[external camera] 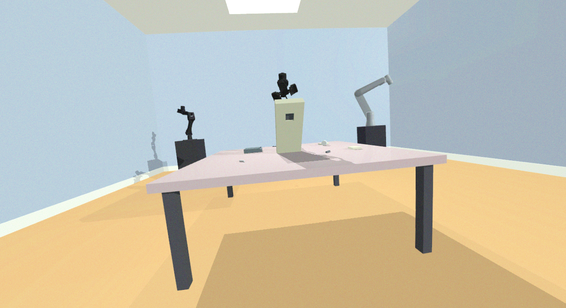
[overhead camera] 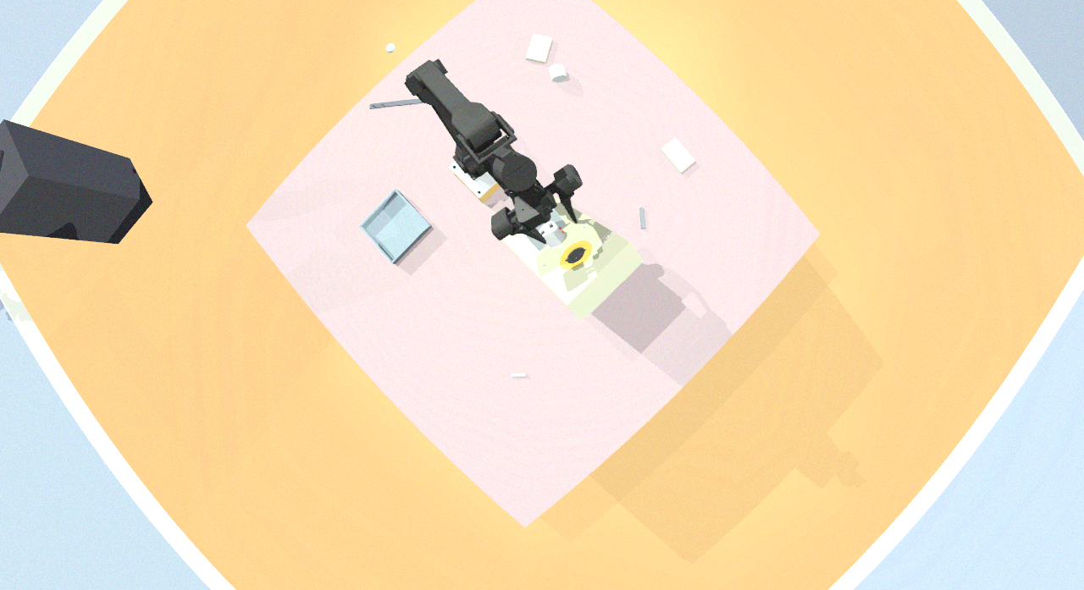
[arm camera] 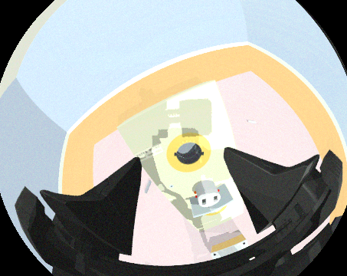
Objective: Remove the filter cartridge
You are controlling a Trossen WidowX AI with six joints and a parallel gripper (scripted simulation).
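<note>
The round white filter cartridge lies 20 mm behind my gripper tip and 180 mm below it. Round my gripper tip: light blue tray (340 mm behind, 310 mm to the right, 380 mm below).
</note>
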